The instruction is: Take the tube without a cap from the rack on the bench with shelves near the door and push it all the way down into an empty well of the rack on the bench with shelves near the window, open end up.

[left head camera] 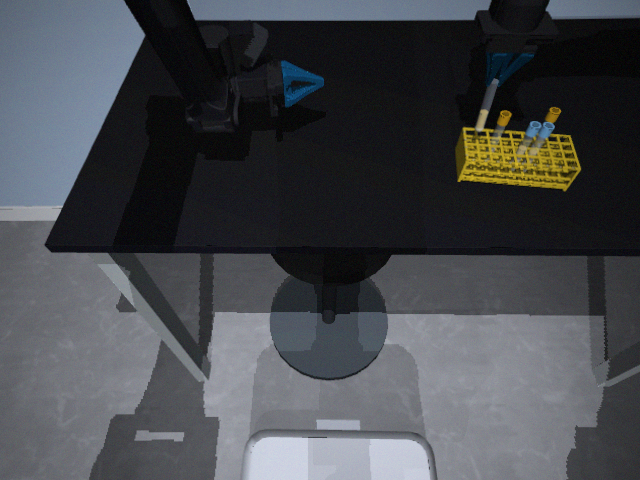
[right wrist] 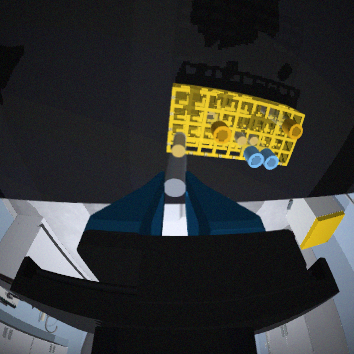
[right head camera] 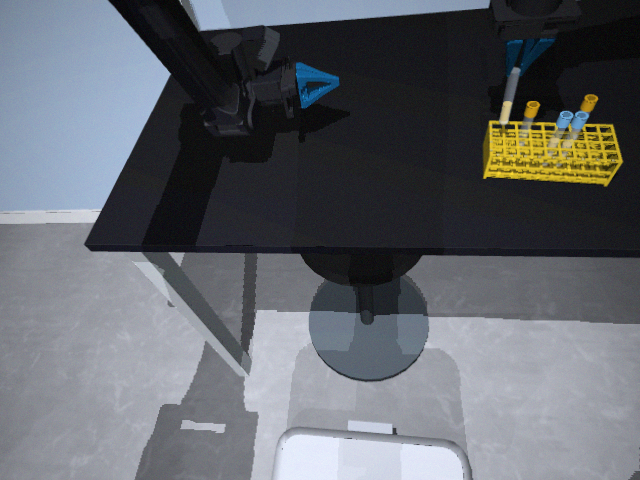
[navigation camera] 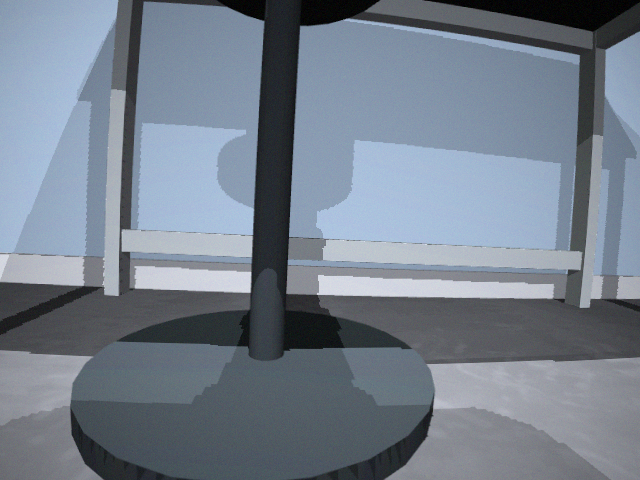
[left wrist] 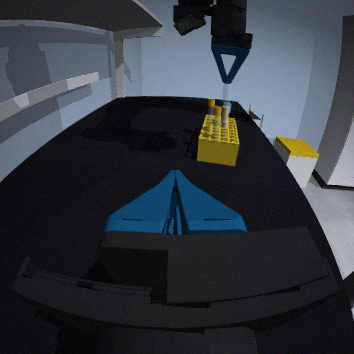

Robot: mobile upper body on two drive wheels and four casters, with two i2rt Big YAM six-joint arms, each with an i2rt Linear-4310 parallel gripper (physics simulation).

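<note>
The uncapped clear tube (left head camera: 486,105) (right head camera: 509,95) (right wrist: 176,167) has pale yellow liquid at its bottom. My right gripper (left head camera: 494,82) (right head camera: 514,73) (left wrist: 226,82) is shut on its upper end. The tube leans slightly, open end up, its lower end at the top of the far left corner of the yellow rack (left head camera: 460,160) (right head camera: 485,157) (left wrist: 217,154) in the head views. I cannot tell whether the tip is inside a well. My left gripper (left head camera: 323,81) (right head camera: 338,80) (left wrist: 174,177) is shut and empty, left of the rack above the bench.
The rack holds tubes with orange caps (left head camera: 504,117) (right head camera: 531,108) and blue caps (left head camera: 534,129) (right head camera: 564,119). A stool's round base (left head camera: 328,356) (navigation camera: 248,413) stands before the black bench (left head camera: 310,206). A shelf (left wrist: 75,15) overhangs the bench. A yellow-topped box (left wrist: 297,146) (right wrist: 322,230) stands beyond the bench edge.
</note>
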